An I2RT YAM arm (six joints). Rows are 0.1 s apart.
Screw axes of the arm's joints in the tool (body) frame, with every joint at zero. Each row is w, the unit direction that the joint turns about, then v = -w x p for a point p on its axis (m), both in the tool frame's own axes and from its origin. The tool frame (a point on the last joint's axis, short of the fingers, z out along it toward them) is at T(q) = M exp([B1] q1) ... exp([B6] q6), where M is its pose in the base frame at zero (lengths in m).
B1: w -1 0 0 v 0 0.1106 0
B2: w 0 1 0 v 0.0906 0 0.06
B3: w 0 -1 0 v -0.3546 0 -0.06
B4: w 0 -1 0 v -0.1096 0 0
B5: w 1 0 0 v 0 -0.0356 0
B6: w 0 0 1 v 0 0 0
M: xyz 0.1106 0 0.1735 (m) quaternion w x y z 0.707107 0 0.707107 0
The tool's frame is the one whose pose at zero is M.
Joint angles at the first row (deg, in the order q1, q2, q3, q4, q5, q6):
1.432 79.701 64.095 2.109 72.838 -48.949
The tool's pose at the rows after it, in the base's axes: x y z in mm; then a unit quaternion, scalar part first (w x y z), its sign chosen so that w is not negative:
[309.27 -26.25 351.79 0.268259 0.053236 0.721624 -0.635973]
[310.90 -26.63 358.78 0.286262 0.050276 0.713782 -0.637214]
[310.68 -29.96 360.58 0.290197 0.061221 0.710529 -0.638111]
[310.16 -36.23 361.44 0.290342 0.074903 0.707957 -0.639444]
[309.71 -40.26 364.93 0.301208 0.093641 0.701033 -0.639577]
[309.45 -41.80 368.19 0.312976 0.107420 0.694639 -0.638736]
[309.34 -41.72 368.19 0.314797 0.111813 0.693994 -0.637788]
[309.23 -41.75 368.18 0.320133 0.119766 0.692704 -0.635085]
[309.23 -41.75 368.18 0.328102 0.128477 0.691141 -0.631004]
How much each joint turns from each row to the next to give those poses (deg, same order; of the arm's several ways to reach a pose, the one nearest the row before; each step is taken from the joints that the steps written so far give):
-0.001 0.001 0.000 4.439 -0.262 -5.311
-0.131 0.000 0.000 4.808 -1.486 -3.497
-0.612 -0.002 0.000 1.200 0.043 0.022
-1.157 0.024 0.000 0.658 0.001 0.481
-0.744 -0.001 0.000 2.338 0.044 0.153
-0.285 0.000 0.000 2.186 -0.002 0.000
0.022 0.001 0.002 -0.001 0.219 0.525
0.001 -0.001 -0.003 0.001 0.176 1.136
0.000 0.000 0.000 0.000 0.000 1.443

